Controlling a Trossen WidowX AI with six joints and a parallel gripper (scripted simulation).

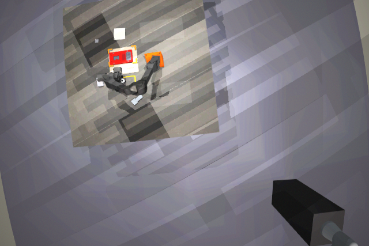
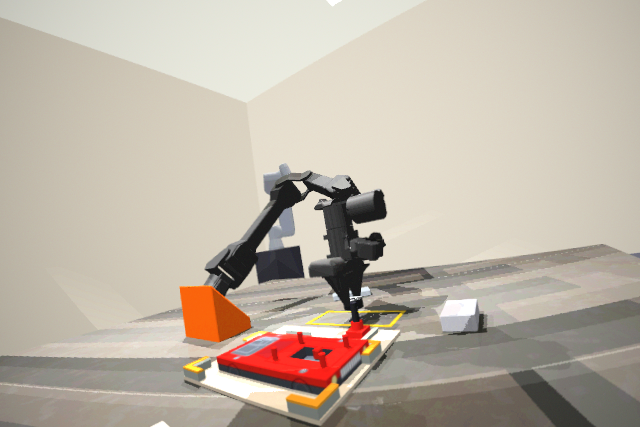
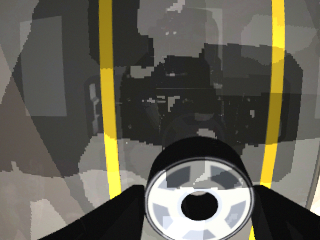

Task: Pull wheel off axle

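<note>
My gripper tip is now 7 cm short of the upright axle and 9 cm to the left of it. The rest, counted from my gripper tip: white square (5 cm ahead, 42 cm to the right, 3 cm below); then black wheel (right at my gripper tip).
</note>
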